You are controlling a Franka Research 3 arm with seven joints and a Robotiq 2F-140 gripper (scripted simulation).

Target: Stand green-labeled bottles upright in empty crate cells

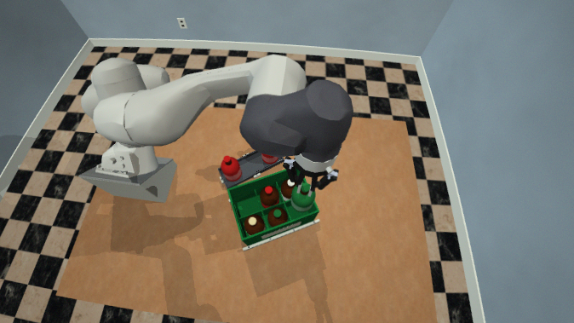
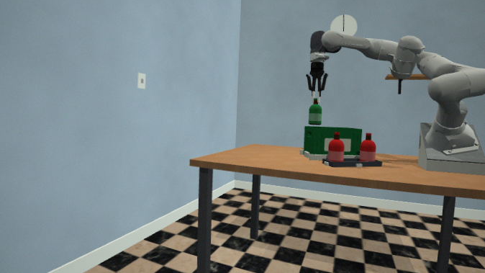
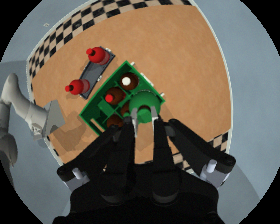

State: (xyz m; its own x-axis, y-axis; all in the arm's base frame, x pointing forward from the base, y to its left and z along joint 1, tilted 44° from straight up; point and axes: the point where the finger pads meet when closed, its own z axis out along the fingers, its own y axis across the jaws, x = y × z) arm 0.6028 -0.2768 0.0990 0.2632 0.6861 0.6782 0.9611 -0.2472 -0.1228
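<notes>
The green-labeled bottle lies 90 mm below my hand. Round my hand: green crate (100 mm behind, 10 mm to the left, 270 mm below); dark tray (200 mm behind, 210 mm to the left, 340 mm below).
</notes>
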